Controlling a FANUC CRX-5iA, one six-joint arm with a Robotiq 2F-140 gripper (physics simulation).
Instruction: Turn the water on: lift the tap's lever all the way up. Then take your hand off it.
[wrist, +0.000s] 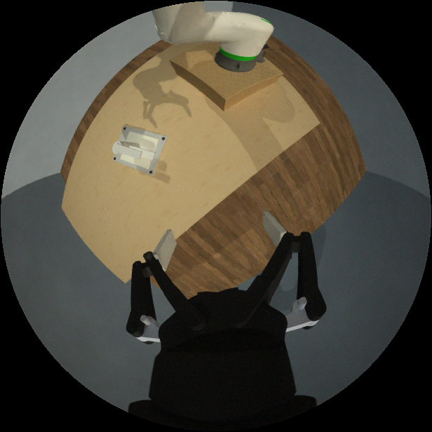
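The tap (134, 151) is a small pale fixture on a grey plate with dark screws at its corners, in the left part of the wrist view. A pale bar with a rounded end runs across it toward the left; from this height I cannot tell which part is the lever or how far it is raised. My gripper (217, 228) is open and empty, its two pale finger pads wide apart. It hangs high above the table, well away from the tap and not touching it.
The light wooden board (200, 165) lies under the tap, on a darker wooden table (310, 170). The white arm's base (236, 59) stands on a raised wooden block (225, 90) at the top of the view. Shadows of the arm fall on the board.
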